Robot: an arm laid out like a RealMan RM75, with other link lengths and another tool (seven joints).
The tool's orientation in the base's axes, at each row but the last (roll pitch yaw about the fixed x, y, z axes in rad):
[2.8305, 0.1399, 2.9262]
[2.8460, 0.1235, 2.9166]
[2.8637, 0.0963, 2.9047]
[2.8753, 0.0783, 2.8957]
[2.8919, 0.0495, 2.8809]
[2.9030, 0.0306, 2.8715]
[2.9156, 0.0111, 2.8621]
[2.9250, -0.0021, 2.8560]
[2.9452, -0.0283, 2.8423]
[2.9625, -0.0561, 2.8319]
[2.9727, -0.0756, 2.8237]
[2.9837, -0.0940, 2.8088]
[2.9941, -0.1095, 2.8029]
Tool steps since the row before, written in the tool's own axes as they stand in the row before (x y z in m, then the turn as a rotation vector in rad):
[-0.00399, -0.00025, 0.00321, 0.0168, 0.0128, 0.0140]
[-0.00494, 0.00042, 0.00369, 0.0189, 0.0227, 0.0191]
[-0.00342, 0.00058, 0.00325, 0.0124, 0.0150, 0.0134]
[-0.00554, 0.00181, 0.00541, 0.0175, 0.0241, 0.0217]
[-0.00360, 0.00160, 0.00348, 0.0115, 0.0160, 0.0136]
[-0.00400, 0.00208, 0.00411, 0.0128, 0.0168, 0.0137]
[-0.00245, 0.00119, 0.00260, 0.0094, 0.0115, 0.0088]
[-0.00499, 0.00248, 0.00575, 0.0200, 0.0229, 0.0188]
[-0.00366, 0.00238, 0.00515, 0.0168, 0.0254, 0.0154]
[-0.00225, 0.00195, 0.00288, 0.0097, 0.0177, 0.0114]
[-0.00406, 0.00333, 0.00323, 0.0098, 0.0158, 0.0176]
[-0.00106, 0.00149, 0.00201, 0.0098, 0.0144, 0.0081]
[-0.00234, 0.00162, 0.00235, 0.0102, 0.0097, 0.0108]
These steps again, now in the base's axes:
[0.00445, -0.00021, -0.00255, -0.0114, 0.0194, -0.0117]
[0.00552, 0.00025, -0.00277, -0.0108, 0.0305, -0.0139]
[0.00393, 0.00054, -0.00262, -0.0069, 0.0203, -0.0099]
[0.00649, 0.00164, -0.00430, -0.0088, 0.0321, -0.0159]
[0.00424, 0.00136, -0.00279, -0.0058, 0.0211, -0.0098]
[0.00475, 0.00179, -0.00338, -0.0068, 0.0222, -0.0097]
[0.00286, 0.00099, -0.00224, -0.0053, 0.0152, -0.0061]
[0.00581, 0.00211, -0.00509, -0.0118, 0.0310, -0.0134]
[0.00436, 0.00215, -0.00469, -0.0081, 0.0317, -0.0097]
[0.00275, 0.00167, -0.00261, -0.0037, 0.0216, -0.0075]
[0.00485, 0.00243, -0.00292, -0.0045, 0.0210, -0.0139]
[0.00143, 0.00140, -0.00184, -0.0047, 0.0180, -0.0048]
[0.00263, 0.00114, -0.00233, -0.0068, 0.0143, -0.0081]

